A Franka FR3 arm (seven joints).
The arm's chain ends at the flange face. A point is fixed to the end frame.
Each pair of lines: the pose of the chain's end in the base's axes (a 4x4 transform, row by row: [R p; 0 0 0 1], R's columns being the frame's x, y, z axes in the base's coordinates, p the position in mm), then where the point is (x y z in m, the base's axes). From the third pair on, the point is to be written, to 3 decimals.
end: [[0.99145 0.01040 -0.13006 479.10], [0.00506 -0.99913 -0.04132 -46.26], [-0.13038 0.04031 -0.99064 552.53], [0 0 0 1]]
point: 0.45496 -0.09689 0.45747
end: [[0.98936 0.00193 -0.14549 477.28], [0.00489 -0.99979 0.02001 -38.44], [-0.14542 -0.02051 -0.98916 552.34], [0 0 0 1]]
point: 0.45123 -0.08300 0.45478
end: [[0.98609 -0.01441 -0.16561 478.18], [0.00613 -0.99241 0.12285 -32.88], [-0.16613 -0.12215 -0.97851 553.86], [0 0 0 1]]
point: 0.449 -0.067 0.453
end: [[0.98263 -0.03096 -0.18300 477.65], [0.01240 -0.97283 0.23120 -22.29], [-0.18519 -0.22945 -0.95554 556.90], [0 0 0 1]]
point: 0.446 -0.045 0.453
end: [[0.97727 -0.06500 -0.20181 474.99], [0.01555 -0.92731 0.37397 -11.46], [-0.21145 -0.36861 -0.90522 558.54], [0 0 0 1]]
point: 0.440 -0.018 0.454
